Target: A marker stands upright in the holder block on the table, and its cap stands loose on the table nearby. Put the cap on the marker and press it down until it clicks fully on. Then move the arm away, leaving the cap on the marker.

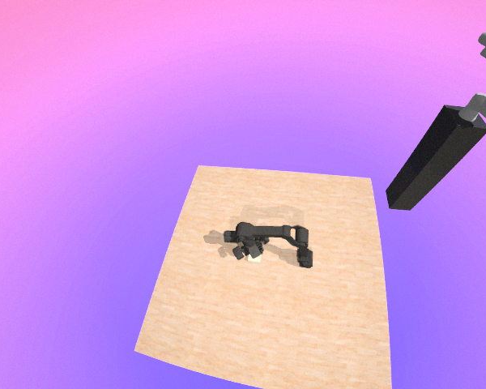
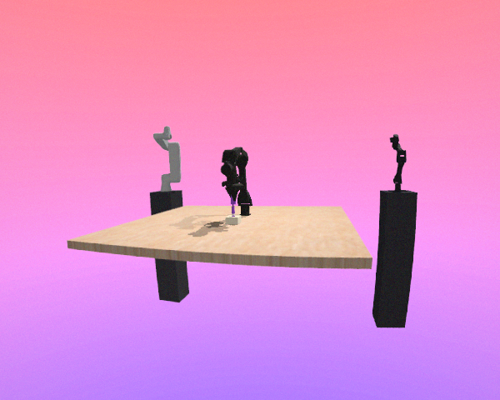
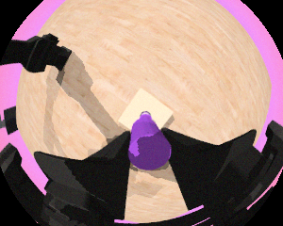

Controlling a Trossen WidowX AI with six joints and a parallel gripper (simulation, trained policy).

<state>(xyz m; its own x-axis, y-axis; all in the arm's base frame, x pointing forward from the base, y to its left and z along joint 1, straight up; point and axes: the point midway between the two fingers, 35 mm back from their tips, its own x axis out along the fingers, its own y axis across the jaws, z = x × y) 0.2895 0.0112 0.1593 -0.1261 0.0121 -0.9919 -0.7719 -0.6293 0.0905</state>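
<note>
Right now the holder block is 11 cm below my gripper tip. The rest, counted from my gripper tip: purple cap: 1 cm above.
</note>
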